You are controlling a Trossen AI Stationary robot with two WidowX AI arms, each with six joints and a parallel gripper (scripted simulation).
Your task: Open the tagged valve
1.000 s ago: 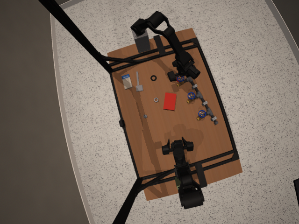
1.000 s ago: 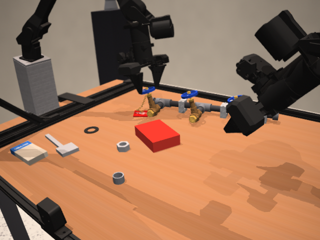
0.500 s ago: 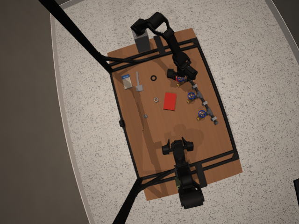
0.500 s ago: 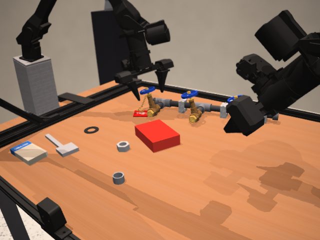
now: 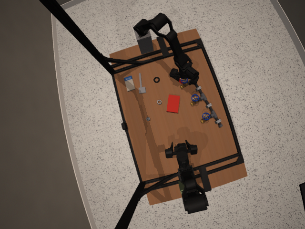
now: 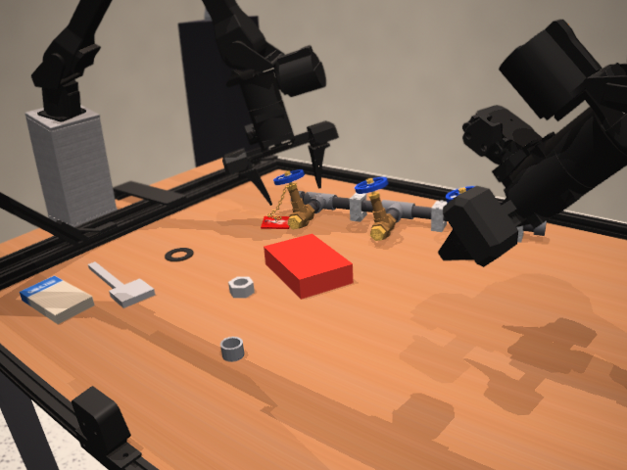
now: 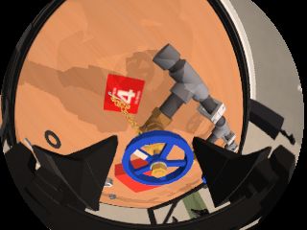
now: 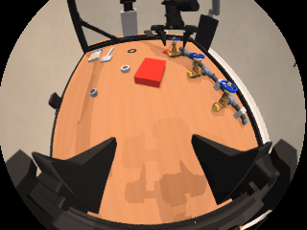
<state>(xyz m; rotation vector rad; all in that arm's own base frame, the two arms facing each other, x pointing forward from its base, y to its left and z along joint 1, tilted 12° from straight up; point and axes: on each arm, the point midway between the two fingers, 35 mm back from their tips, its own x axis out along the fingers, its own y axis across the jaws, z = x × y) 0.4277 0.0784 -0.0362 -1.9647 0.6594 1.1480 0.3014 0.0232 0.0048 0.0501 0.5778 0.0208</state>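
My left gripper is now 90 mm above the red tag, 40 mm to the right of it and 10 mm past it. Also, from my left hand: box: 380 mm behind, 120 mm to the left, 80 mm below; red block: 120 mm to the right, 110 mm behind, 80 mm below; grey t-shaped piece: 300 mm behind, 90 mm below, 80 mm to the left.
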